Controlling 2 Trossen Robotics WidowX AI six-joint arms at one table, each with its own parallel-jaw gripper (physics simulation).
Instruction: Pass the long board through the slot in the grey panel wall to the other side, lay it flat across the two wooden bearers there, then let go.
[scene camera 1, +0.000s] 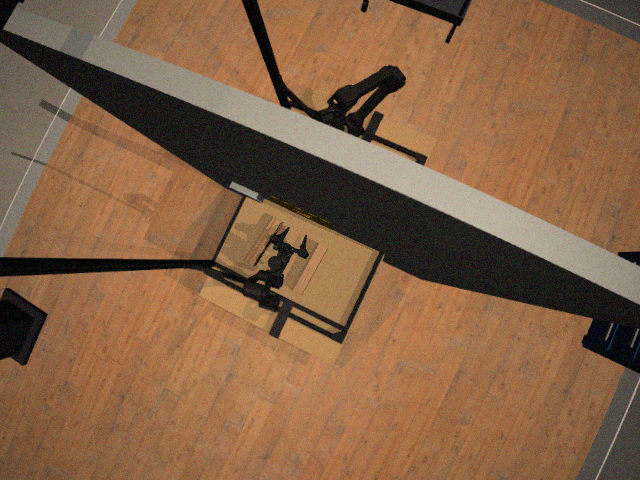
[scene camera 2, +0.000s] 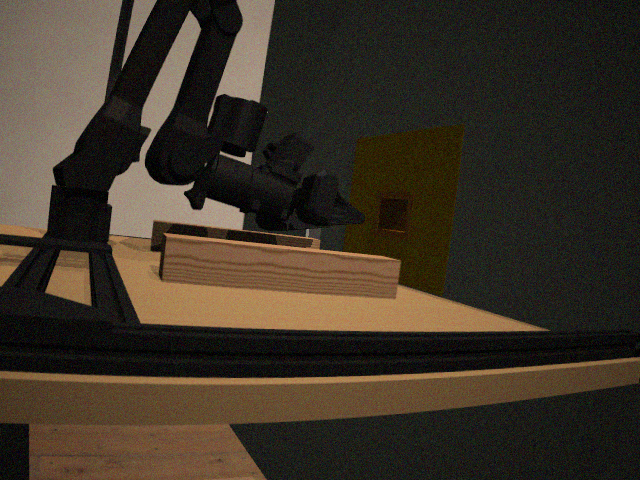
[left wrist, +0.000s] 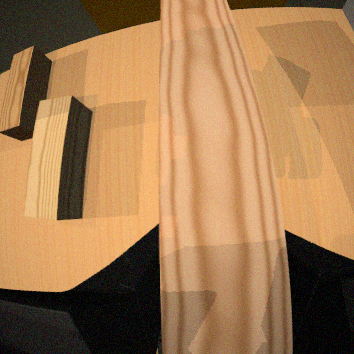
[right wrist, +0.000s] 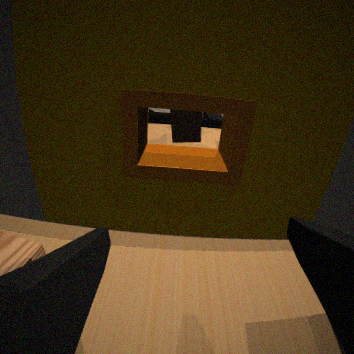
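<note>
The long board (left wrist: 215, 150) runs up the left wrist view, its far end out of frame. My left gripper (left wrist: 208, 227) is shut on it; in scene camera 1 the wall hides this gripper. Through the slot (right wrist: 182, 159) (scene camera 2: 393, 231) in the right wrist view, a dark square, apparently the board's end face (right wrist: 186, 127), shows on the far side. My right gripper (scene camera 1: 296, 233) (scene camera 2: 361, 217) (right wrist: 199, 232) is open and empty, facing the slot above the table, between the two bearers. One bearer (scene camera 1: 311, 271) (scene camera 2: 279, 268) and the other bearer (scene camera 1: 263, 240) (scene camera 2: 237, 233) (right wrist: 17, 250) lie parallel.
The tall panel wall (scene camera 1: 320, 155) (scene camera 2: 542, 155) separates the arms. A dark yellow panel (scene camera 2: 429, 165) (right wrist: 75, 150) surrounds the slot. Two wooden blocks, a nearer block (left wrist: 47, 160) and a farther block (left wrist: 17, 95), stand beside the board. Black rails edge the near table (scene camera 1: 351, 268).
</note>
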